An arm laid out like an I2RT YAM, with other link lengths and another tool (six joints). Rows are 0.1 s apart.
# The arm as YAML. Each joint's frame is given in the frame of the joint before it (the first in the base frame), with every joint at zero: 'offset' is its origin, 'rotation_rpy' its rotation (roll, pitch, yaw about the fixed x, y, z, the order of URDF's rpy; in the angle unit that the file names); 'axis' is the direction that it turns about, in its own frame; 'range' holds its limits. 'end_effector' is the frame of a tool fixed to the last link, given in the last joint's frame.
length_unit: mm
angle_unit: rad
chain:
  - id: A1
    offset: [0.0, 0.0, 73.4]
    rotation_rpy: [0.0, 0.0, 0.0]
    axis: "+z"
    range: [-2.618, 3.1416]
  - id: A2
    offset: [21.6, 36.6, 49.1]
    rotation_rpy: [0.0, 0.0, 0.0]
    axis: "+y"
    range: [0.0, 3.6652]
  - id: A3
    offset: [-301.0, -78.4, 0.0]
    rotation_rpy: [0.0, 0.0, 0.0]
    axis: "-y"
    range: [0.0, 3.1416]
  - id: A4
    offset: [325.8, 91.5, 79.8]
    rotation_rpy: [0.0, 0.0, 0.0]
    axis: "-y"
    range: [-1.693, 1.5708]
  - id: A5
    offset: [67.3, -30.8, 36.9]
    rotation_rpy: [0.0, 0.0, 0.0]
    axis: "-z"
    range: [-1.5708, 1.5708]
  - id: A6
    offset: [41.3, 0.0, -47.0]
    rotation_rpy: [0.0, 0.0, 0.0]
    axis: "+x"
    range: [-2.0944, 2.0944]
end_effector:
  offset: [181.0, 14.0, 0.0]
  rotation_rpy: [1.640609, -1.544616, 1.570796]
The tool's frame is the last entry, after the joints.
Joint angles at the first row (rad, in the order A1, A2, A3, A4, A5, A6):
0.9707, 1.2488, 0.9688, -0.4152, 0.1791, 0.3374
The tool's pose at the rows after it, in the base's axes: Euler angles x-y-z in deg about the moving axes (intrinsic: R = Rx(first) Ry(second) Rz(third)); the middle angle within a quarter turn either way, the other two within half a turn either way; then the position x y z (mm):
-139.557 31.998 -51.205 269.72 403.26 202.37
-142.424 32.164 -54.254 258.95 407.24 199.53
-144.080 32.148 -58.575 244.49 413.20 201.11
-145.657 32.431 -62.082 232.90 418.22 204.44
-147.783 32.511 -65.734 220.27 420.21 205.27
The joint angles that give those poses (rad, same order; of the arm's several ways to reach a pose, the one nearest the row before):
1.0210, 1.2976, 1.0161, -0.4503, 0.2325, 0.2920
1.0695, 1.3228, 1.0489, -0.5003, 0.2886, 0.2531
1.1233, 1.3399, 1.0801, -0.5442, 0.3367, 0.2066
1.1698, 1.3601, 1.1168, -0.5892, 0.3821, 0.1715
1.2144, 1.3792, 1.1500, -0.6430, 0.4236, 0.1326

